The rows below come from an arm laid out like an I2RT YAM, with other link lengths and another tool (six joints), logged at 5 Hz.
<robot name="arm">
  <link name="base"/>
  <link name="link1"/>
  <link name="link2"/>
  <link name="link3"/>
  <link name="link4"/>
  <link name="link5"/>
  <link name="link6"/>
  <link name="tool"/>
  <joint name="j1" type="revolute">
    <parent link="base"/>
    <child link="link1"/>
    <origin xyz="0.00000 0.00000 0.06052" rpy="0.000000 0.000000 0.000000"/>
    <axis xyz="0 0 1"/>
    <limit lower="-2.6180" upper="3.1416"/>
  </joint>
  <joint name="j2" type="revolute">
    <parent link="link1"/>
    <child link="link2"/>
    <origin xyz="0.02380 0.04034 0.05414" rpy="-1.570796 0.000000 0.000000"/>
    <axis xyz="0 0 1"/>
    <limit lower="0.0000" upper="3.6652"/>
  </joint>
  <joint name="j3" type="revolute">
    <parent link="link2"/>
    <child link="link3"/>
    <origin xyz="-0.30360 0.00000 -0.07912" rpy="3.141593 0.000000 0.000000"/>
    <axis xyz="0 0 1"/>
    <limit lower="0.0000" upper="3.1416"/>
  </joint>
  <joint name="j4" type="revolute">
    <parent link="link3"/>
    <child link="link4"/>
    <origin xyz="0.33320 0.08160 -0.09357" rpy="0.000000 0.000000 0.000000"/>
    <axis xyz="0 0 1"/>
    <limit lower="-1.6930" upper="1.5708"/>
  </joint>
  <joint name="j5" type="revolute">
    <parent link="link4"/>
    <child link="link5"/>
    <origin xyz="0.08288 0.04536 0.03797" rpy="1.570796 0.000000 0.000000"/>
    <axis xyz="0 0 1"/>
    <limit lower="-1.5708" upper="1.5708"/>
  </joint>
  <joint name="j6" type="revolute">
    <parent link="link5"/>
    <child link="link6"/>
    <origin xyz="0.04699 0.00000 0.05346" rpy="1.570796 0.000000 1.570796"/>
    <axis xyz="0 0 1"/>
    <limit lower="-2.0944" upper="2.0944"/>
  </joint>
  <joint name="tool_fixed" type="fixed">
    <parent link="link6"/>
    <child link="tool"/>
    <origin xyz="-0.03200 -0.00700 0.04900" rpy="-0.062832 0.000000 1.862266"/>
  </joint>
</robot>
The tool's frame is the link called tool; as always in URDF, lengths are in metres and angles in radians.
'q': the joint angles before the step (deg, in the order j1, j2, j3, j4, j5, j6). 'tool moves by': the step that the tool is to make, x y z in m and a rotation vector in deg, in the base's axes. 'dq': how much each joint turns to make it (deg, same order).
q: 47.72 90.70 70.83 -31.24 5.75 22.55
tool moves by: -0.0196 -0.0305 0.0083 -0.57 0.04 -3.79
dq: -0.08 -6.86 -4.96 -2.68 2.58 2.70
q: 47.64 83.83 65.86 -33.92 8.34 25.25
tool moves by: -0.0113 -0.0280 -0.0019 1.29 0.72 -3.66
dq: -1.18 -5.72 -5.39 -0.30 0.43 2.85
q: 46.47 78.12 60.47 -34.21 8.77 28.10
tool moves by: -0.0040 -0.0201 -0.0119 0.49 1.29 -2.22
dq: -1.62 -3.10 -4.27 0.44 -0.63 1.26
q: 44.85 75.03 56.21 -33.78 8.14 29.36
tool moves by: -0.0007 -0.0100 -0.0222 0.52 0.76 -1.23
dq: -1.06 -0.99 -4.44 3.18 -0.61 0.69
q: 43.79 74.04 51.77 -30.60 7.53 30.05
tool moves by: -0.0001 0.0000 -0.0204 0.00 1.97 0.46
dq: -0.37 1.35 -1.98 1.89 -1.59 0.14
